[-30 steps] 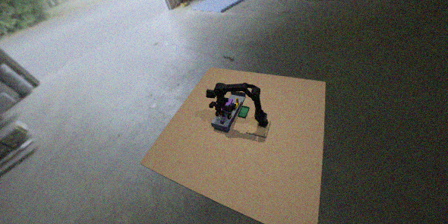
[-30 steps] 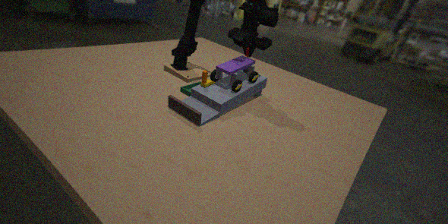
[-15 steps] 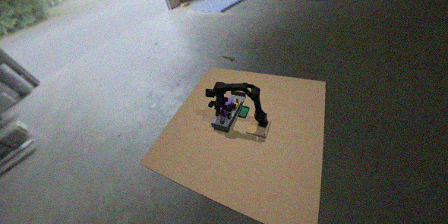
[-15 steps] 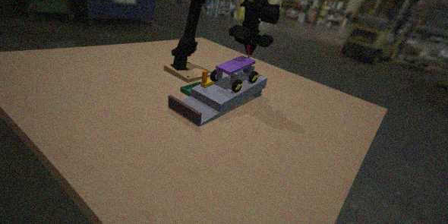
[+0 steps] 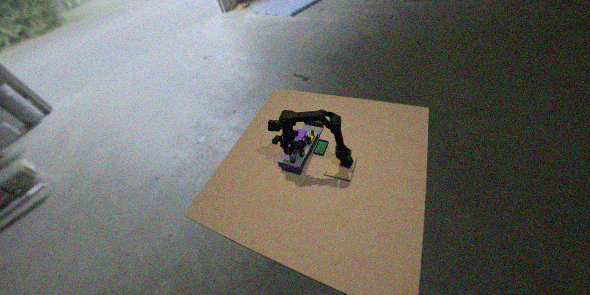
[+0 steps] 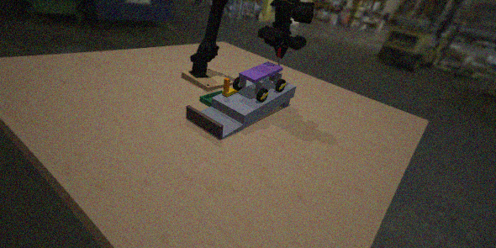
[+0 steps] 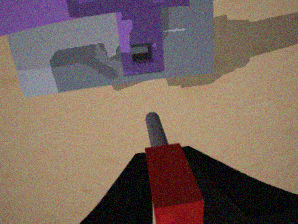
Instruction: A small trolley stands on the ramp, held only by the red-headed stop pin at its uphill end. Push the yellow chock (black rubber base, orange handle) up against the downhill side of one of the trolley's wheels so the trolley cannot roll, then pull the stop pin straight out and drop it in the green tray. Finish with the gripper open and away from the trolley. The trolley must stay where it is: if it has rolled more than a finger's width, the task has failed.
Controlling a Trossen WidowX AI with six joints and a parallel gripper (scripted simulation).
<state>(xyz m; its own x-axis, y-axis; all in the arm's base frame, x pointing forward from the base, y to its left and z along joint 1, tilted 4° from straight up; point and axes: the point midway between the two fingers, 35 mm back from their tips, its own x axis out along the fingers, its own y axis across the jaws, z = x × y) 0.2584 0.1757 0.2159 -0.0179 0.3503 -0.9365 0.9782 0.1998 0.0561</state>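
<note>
Now: the yellow chock 10 mm ahead of my gripper tip, 240 mm to the right of it and 100 mm below it. The rest, counted from my gripper tip: dark lip 100 mm ahead, 400 mm to the right, 150 mm below; then red-headed stop pin right at my gripper tip; then trolley 50 mm ahead, 130 mm to the right, 70 mm below.
</note>
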